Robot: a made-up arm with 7 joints. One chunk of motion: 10 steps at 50 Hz.
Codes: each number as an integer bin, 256 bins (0 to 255) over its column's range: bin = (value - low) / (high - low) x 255, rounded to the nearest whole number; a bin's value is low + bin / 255 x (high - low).
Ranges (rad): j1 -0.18..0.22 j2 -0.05..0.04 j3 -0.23..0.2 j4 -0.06..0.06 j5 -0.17..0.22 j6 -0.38..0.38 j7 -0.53..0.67
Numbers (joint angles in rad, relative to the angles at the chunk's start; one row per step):
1: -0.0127 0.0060 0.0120 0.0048 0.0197 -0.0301 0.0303
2: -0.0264 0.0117 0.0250 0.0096 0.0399 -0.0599 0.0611
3: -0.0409 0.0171 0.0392 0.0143 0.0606 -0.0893 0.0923
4: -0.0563 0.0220 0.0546 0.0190 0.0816 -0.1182 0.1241
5: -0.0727 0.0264 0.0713 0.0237 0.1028 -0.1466 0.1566
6: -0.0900 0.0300 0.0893 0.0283 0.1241 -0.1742 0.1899
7: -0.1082 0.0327 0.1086 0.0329 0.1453 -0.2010 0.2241
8: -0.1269 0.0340 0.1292 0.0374 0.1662 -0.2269 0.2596
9: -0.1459 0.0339 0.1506 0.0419 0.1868 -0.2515 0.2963
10: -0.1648 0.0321 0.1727 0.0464 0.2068 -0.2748 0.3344
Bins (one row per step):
1: 107 159 144 138 124 117 119
2: 98 175 151 148 137 107 126
3: 89 190 160 158 151 98 132
4: 79 204 169 168 165 88 139
5: 68 216 179 178 178 78 146
6: 57 227 189 188 192 69 153
7: 46 234 201 197 206 60 160
8: 34 238 213 207 220 51 168
9: 22 238 226 217 233 43 176
10: 10 233 239 226 246 35 184

